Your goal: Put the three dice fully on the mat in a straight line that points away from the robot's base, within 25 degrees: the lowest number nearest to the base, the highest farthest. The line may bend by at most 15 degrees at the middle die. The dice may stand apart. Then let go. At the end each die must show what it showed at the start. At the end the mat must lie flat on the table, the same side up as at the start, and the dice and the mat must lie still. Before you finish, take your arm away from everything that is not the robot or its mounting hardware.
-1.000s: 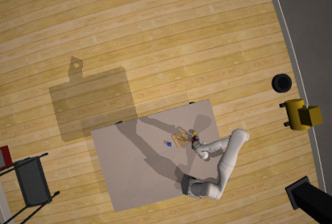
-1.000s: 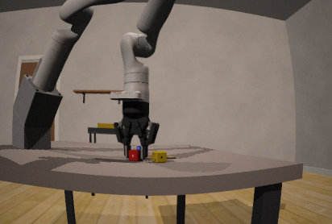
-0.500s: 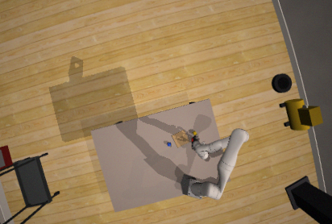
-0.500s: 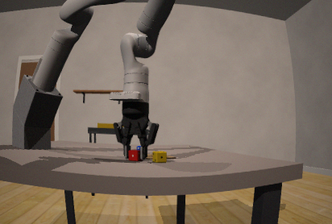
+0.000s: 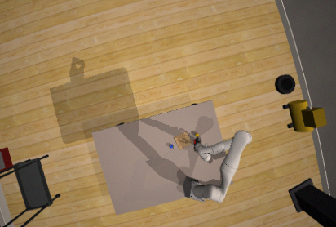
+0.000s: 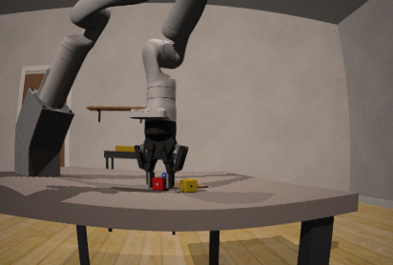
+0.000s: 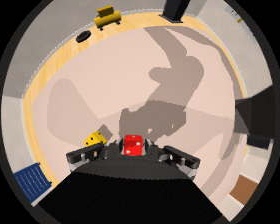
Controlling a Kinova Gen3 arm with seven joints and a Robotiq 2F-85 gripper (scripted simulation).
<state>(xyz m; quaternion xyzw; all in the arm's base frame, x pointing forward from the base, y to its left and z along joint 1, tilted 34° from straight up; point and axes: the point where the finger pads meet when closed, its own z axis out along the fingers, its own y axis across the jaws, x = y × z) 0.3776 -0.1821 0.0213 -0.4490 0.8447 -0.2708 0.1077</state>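
Right now the red die is 1 cm below my hand. Round my hand: yellow die 6 cm ahead, 5 cm to the right, 1 cm below; then tan mat 6 cm ahead, 11 cm to the left, 2 cm below; then blue die 7 cm ahead, 24 cm to the left, 1 cm below.
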